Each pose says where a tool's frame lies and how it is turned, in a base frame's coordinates. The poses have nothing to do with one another.
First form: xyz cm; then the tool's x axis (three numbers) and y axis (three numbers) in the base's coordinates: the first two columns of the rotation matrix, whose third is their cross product.
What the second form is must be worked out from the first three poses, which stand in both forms.
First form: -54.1 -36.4 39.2 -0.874 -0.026 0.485 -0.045 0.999 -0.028
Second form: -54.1 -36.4 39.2; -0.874 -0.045 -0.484; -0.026 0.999 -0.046; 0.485 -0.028 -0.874
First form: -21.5 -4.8 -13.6 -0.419 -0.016 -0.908 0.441 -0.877 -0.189
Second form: -21.5 -4.8 -13.6; -0.419 0.441 -0.793; -0.016 -0.877 -0.480; -0.908 -0.189 0.375
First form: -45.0 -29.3 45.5 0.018 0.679 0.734 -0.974 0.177 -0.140
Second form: -45.0 -29.3 45.5; 0.018 -0.974 -0.225; 0.679 0.177 -0.712; 0.734 -0.140 0.665
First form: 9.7 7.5 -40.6 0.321 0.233 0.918 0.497 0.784 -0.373
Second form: 9.7 7.5 -40.6; 0.321 0.497 -0.807; 0.233 0.784 0.576; 0.918 -0.373 0.136
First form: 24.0 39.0 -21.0 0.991 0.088 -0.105 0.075 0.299 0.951
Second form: 24.0 39.0 -21.0; 0.991 0.075 0.115; 0.088 0.299 -0.950; -0.105 0.951 0.290
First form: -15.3 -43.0 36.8 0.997 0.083 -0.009 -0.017 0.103 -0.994
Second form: -15.3 -43.0 36.8; 0.997 -0.017 -0.082; 0.083 0.103 0.991; -0.009 -0.994 0.104
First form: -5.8 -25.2 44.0 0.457 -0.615 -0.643 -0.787 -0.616 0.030
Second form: -5.8 -25.2 44.0; 0.457 -0.787 -0.415; -0.615 -0.616 0.492; -0.643 0.030 -0.766
